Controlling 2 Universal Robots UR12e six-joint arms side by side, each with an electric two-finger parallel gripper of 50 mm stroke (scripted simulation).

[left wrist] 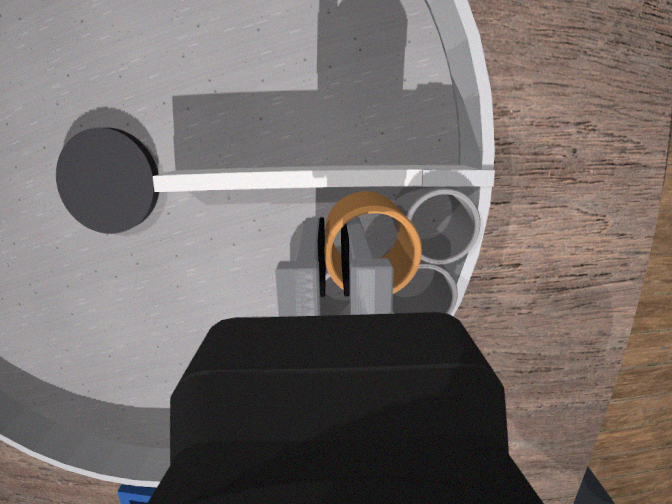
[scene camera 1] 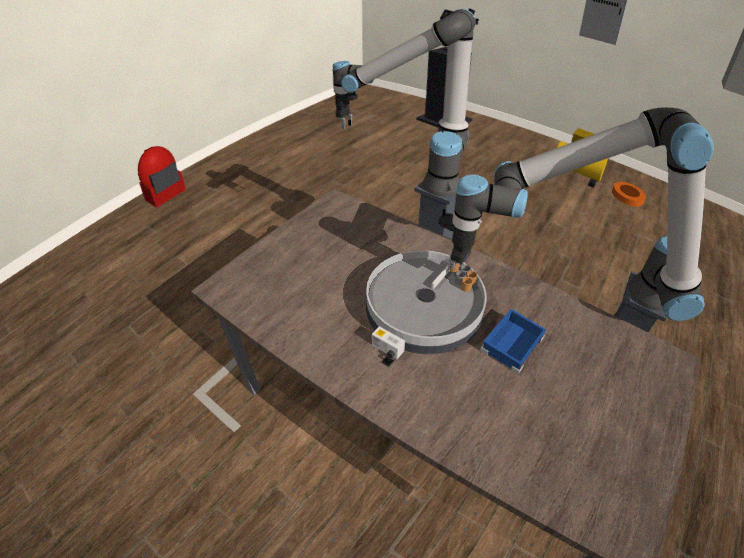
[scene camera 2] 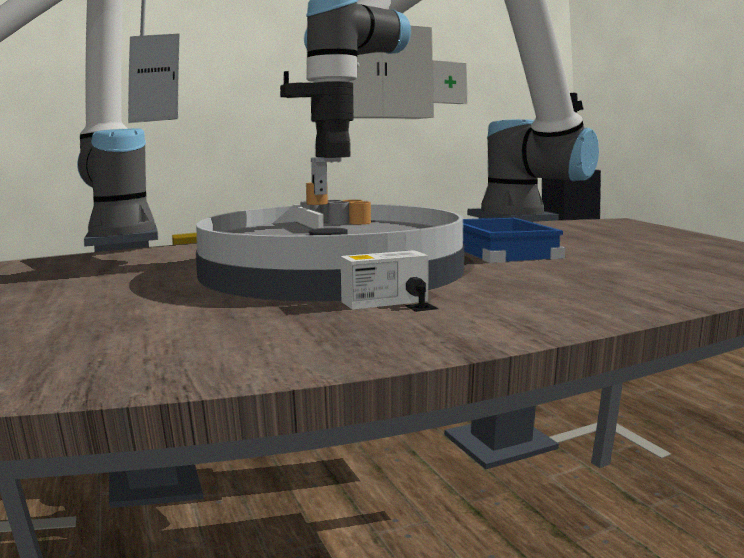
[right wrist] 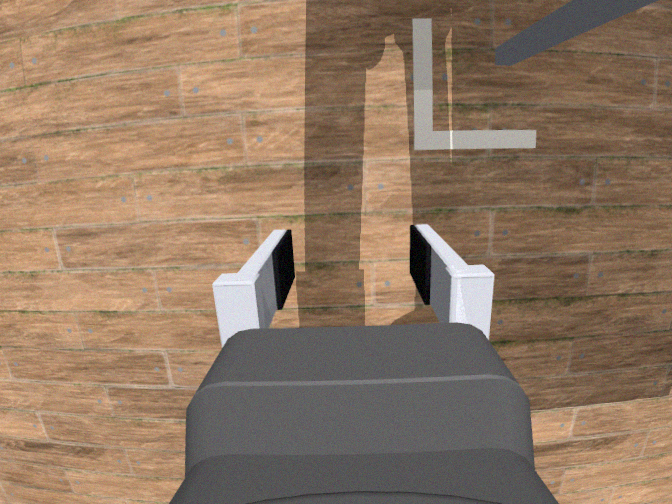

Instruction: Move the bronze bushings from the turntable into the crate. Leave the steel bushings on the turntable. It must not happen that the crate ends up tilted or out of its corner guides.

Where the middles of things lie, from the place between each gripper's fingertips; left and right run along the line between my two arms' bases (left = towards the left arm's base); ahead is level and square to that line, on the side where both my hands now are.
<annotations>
The blue crate (scene camera 2: 522, 242) is 7 cm ahead of my left hand (scene camera 2: 319, 194), 32 cm to the left of it and 10 cm below it. From my left hand the other things lie so: turntable (scene camera 1: 401, 294) 13 cm ahead, 1 cm to the right, 7 cm below.
My right hand is 103 cm to the right of the turntable, 63 cm short of it and 13 cm above it. From my right hand the other things lie so: blue crate: 137 cm to the left, 57 cm ahead, 15 cm below.
</annotations>
